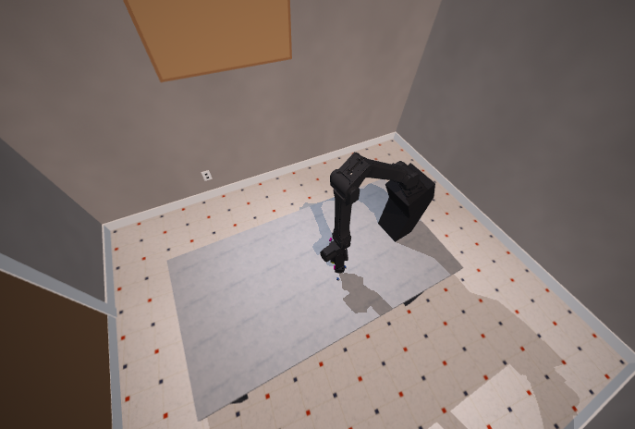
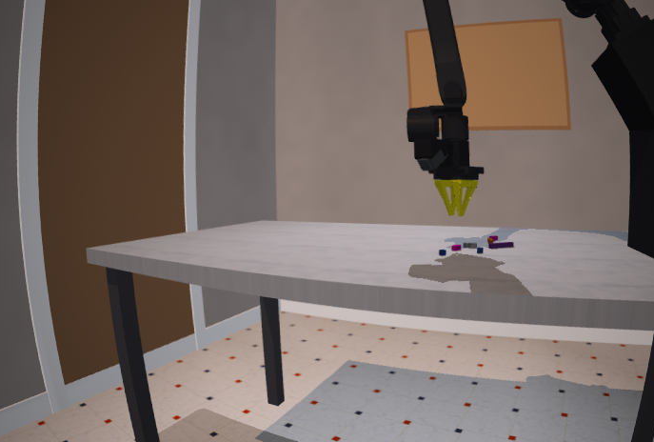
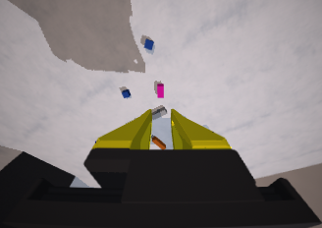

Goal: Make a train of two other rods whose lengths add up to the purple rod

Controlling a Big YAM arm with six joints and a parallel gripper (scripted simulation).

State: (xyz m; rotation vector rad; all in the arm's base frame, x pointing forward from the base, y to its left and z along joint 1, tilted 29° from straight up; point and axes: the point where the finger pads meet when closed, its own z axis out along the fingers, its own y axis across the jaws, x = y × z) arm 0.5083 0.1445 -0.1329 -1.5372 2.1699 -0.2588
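The grey rod is 2 cm behind my hand, 4 cm to the right of it and 7 cm below it. The rest, counted from my hand: orange rod: 4 cm behind, 12 cm to the right, 7 cm below; then purple rod: 8 cm behind, 7 cm to the right, 7 cm below.
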